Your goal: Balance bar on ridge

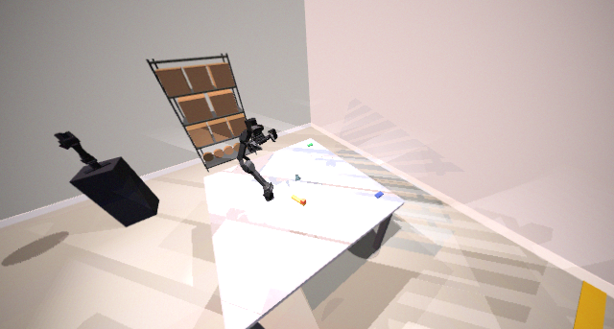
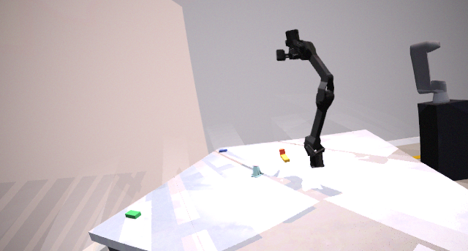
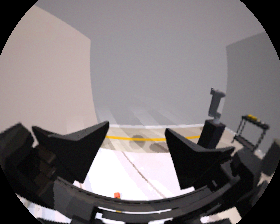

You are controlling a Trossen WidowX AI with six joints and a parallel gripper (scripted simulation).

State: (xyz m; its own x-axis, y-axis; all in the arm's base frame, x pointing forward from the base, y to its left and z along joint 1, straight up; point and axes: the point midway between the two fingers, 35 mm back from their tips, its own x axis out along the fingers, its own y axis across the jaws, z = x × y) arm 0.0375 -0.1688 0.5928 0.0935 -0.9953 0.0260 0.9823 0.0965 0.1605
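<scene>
My gripper tip is 57 cm above the bar, 15 cm short of it and 1 cm to the right of it. The rest, counted from my gripper tip: blue block 70 cm ahead, 59 cm below, 30 cm to the right; then green block 70 cm to the left, 70 cm ahead, 59 cm below.
</scene>
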